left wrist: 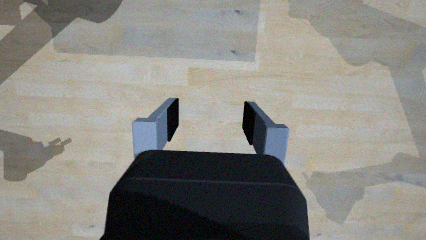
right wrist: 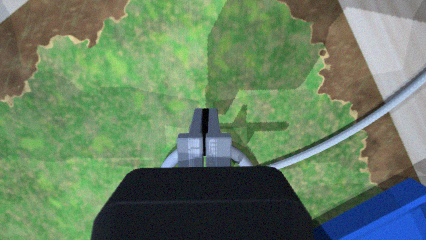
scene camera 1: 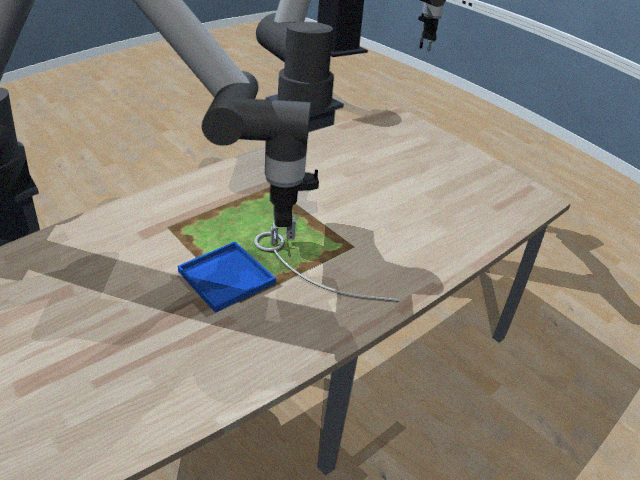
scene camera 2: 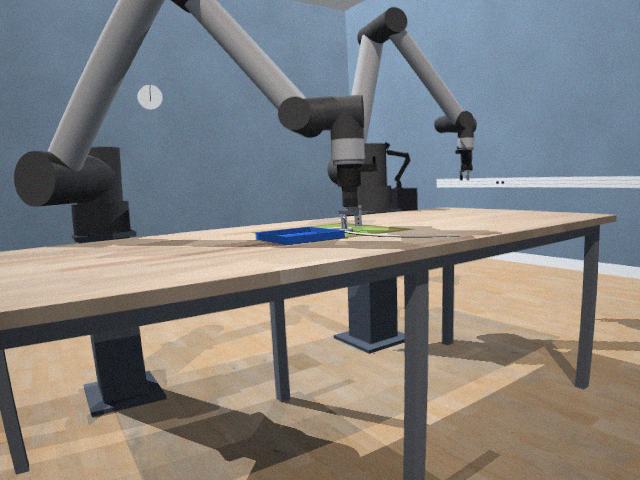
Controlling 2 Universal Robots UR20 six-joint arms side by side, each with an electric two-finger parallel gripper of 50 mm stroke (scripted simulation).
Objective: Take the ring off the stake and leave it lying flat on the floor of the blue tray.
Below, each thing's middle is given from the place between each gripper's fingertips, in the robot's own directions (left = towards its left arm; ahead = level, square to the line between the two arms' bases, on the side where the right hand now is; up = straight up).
Scene:
I see my right gripper (scene camera 1: 290, 237) 70 mm to the left of the mat (scene camera 1: 241, 220), 70 mm past it and 50 mm above it. The rest, counted from my right hand: blue tray (scene camera 1: 222, 274): 240 mm to the right, 40 mm ahead, 20 mm below.

